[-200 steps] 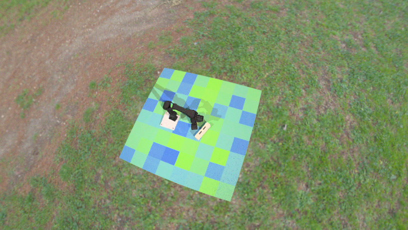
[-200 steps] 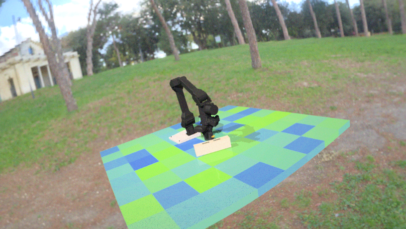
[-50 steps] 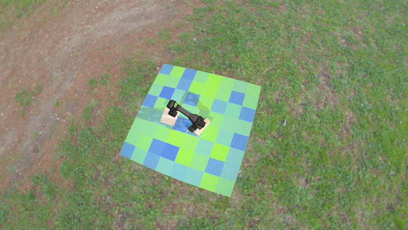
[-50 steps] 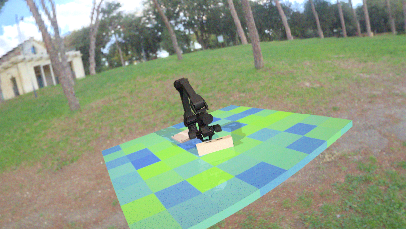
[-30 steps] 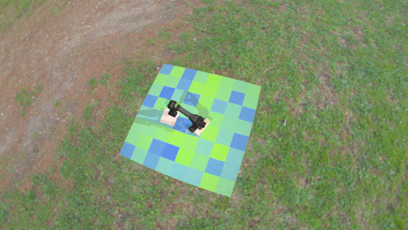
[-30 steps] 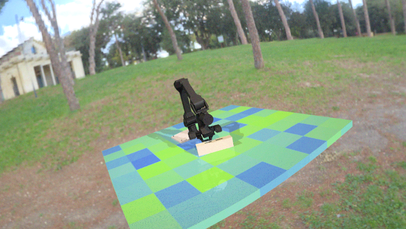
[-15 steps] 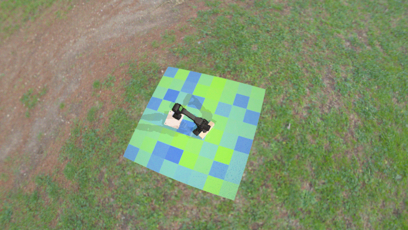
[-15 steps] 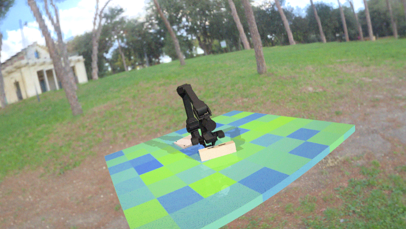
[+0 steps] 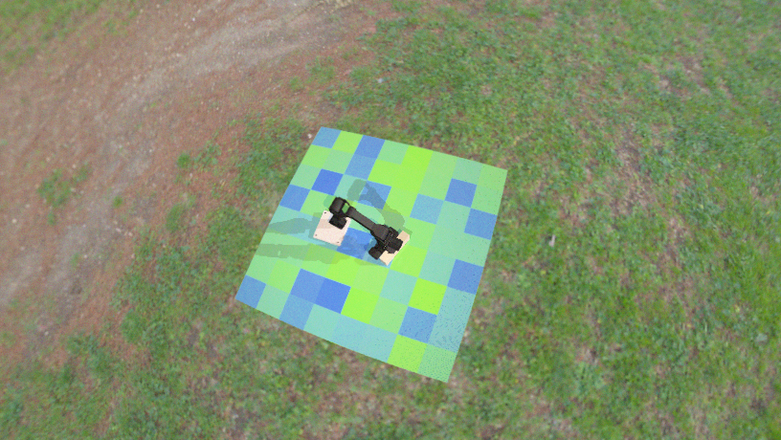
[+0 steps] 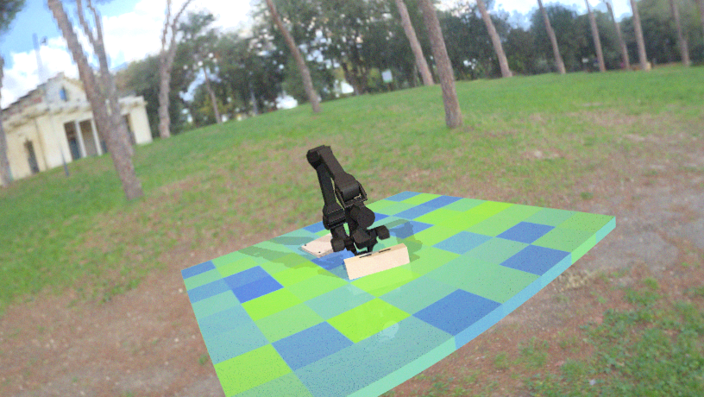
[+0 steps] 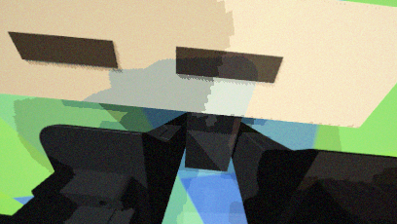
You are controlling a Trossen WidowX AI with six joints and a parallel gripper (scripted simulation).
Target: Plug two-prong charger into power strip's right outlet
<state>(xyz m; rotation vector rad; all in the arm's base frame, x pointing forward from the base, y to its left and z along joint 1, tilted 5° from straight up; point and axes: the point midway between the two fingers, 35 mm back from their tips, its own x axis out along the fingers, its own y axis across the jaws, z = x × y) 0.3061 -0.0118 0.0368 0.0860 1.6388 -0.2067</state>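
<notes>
Now: gripper tip 2 cm short of the two-prong charger and 1 cm below it.
</notes>
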